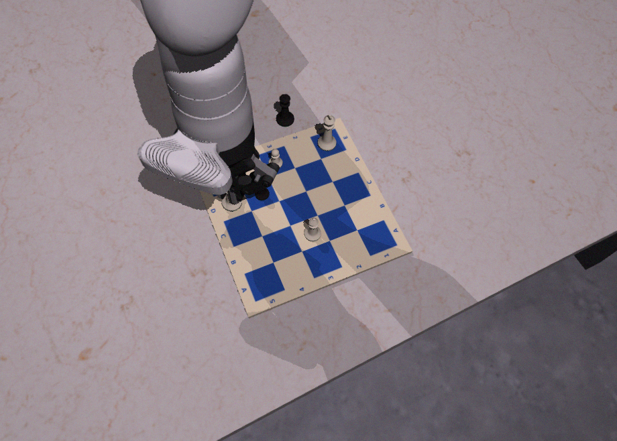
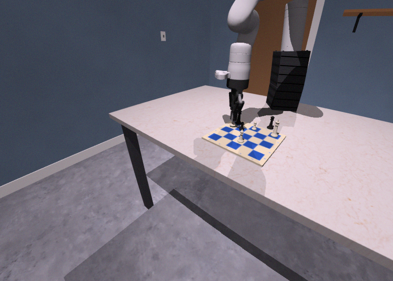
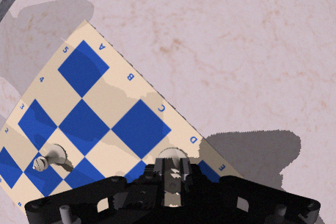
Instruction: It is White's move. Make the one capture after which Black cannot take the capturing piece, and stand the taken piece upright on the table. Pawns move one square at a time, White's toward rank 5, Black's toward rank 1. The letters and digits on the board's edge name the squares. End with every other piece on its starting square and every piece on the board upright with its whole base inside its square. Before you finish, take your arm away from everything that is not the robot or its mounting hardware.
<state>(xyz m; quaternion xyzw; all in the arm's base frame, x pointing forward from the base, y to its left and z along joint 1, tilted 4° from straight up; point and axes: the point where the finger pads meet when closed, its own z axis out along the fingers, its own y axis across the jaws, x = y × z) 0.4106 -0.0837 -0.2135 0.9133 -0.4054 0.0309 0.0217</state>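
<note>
The tall black piece lies 40 mm behind my hand and 10 mm below it. Round my hand: chessboard: 70 mm to the left, 50 mm below, 40 mm ahead; white pawn: 80 mm to the left, 30 mm below, 30 mm behind; black pawn: 40 mm to the left, 30 mm below.
</note>
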